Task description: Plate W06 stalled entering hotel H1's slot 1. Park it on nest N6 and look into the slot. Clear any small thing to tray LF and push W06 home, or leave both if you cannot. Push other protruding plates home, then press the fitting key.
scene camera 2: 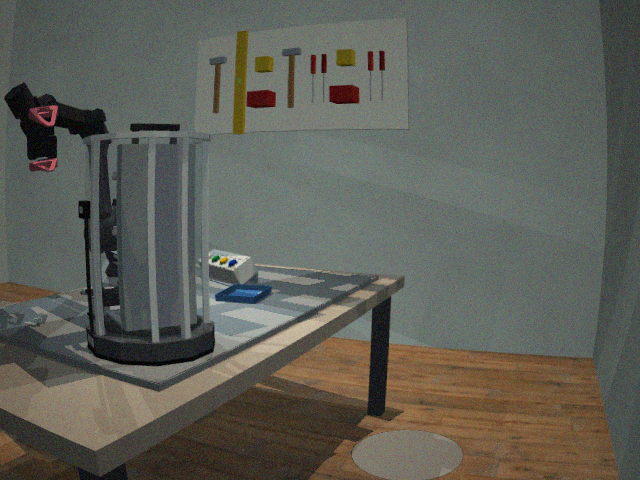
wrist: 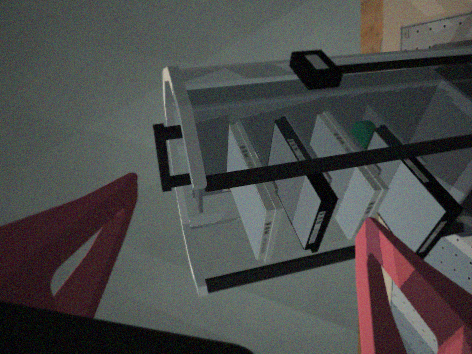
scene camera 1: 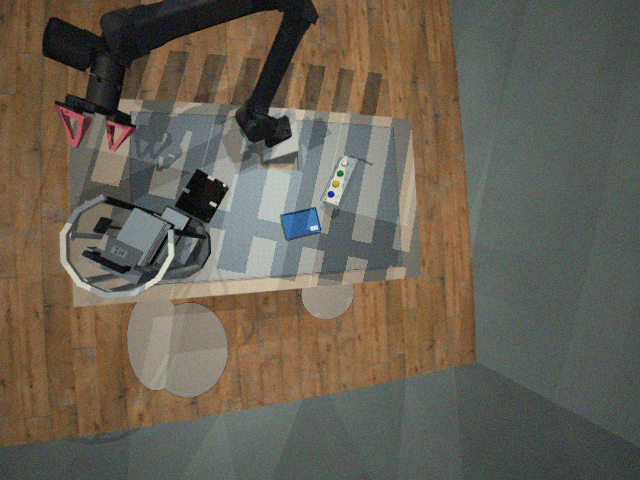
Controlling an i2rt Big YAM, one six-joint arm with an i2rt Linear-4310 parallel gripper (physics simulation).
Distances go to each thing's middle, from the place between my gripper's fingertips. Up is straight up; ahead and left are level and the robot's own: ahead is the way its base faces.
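Labels:
The blue plate (scene camera 1: 298, 223) is a good way ahead of my hand, far to the left of it and far below it. Then there's the blue tray (scene camera 2: 221, 295), and that one's 52 cm to the left of my hand, 22 cm ahead of it and 37 cm below it. I can also see the round plate rack (scene camera 2: 146, 192), which is 23 cm ahead of my hand, 17 cm below it and 2 cm to the left of it. Going by their middles, the round plate rack is the nearest to my hand of the things named here.

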